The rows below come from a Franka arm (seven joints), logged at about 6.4 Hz.
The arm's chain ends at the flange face. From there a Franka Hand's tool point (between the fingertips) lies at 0.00 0.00 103.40 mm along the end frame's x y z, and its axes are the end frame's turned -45 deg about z.
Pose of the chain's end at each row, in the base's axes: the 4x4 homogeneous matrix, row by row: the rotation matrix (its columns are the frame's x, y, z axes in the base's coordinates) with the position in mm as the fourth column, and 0 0 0 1 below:
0.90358 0.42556 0.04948 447.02; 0.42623 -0.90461 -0.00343 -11.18; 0.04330 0.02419 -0.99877 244.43; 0 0 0 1
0.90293 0.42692 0.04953 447.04; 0.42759 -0.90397 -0.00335 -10.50; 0.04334 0.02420 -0.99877 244.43; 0 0 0 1
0.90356 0.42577 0.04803 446.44; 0.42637 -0.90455 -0.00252 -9.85; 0.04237 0.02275 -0.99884 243.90; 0 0 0 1
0.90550 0.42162 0.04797 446.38; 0.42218 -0.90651 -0.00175 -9.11; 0.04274 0.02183 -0.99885 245.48; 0 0 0 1
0.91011 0.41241 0.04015 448.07; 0.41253 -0.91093 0.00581 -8.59; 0.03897 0.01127 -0.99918 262.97; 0 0 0 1
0.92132 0.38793 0.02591 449.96; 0.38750 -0.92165 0.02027 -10.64; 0.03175 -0.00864 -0.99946 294.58; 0 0 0 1
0.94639 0.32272 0.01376 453.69; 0.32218 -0.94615 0.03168 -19.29; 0.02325 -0.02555 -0.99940 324.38; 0 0 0 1
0.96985 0.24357 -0.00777 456.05; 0.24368 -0.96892 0.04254 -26.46; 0.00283 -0.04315 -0.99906 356.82; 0 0 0 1
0.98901 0.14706 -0.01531 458.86; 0.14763 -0.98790 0.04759 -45.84; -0.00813 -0.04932 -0.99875 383.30; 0 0 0 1
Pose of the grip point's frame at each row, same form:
0.33801 0.93984 0.04948 452.14; 0.94105 -0.33827 -0.00343 -11.53; 0.01351 0.04772 -0.99877 141.16; 0 0 0 1
0.33659 0.94035 0.04953 452.16; 0.94156 -0.33685 -0.00335 -10.85; 0.01353 0.04776 -0.99877 141.16; 0 0 0 1
0.33785 0.93998 0.04803 451.41; 0.94110 -0.33812 -0.00252 -10.11; 0.01387 0.04605 -0.99884 140.62; 0 0 0 1
0.34215 0.93842 0.04797 451.34; 0.93953 -0.34247 -0.00175 -9.29; 0.01479 0.04566 -0.99885 142.20; 0 0 0 1
0.35193 0.93516 0.04015 452.22; 0.93583 -0.35242 0.00581 -7.99; 0.01959 0.03553 -0.99918 159.65; 0 0 0 1
0.37716 0.92578 0.02591 452.64; 0.92571 -0.37770 0.02027 -8.54; 0.02856 0.01634 -0.99946 191.24; 0 0 0 1
0.44100 0.89740 0.01376 455.11; 0.89684 -0.44121 0.03168 -16.01; 0.03451 -0.00163 -0.99940 221.04; 0 0 0 1
0.51356 0.85802 -0.00777 455.25; 0.85744 -0.51282 0.04254 -22.06; 0.03251 -0.02851 -0.99906 253.52; 0 0 0 1
0.59535 0.80332 -0.01531 457.28; 0.80294 -0.59416 0.04759 -40.92; 0.02913 -0.04062 -0.99875 280.03; 0 0 0 1

